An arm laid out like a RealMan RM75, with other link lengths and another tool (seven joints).
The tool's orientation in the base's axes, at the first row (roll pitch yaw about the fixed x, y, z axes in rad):
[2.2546, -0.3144, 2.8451]
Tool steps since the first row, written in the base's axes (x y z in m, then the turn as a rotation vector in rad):
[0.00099, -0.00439, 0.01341, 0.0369, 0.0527, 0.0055]
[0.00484, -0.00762, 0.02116, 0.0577, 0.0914, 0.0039]
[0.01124, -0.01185, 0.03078, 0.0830, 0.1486, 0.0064]
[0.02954, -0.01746, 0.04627, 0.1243, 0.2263, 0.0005]
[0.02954, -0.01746, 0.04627, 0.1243, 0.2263, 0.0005]
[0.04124, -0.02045, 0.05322, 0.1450, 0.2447, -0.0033]
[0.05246, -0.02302, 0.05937, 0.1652, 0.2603, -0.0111]
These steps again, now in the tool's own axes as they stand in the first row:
[0.00203, 0.00795, -0.01152, -0.0172, 0.0475, 0.0402]
[0.00002, 0.01353, -0.01860, -0.0259, 0.0756, 0.0729]
[-0.00400, 0.02101, -0.02751, -0.0322, 0.1184, 0.1181]
[-0.01741, 0.03701, -0.04057, -0.0500, 0.1727, 0.1853]
[-0.01741, 0.03701, -0.04057, -0.0500, 0.1727, 0.1853]
[-0.02673, 0.04538, -0.04667, -0.0649, 0.1883, 0.2031]
[-0.03575, 0.05318, -0.05197, -0.0814, 0.1992, 0.2210]

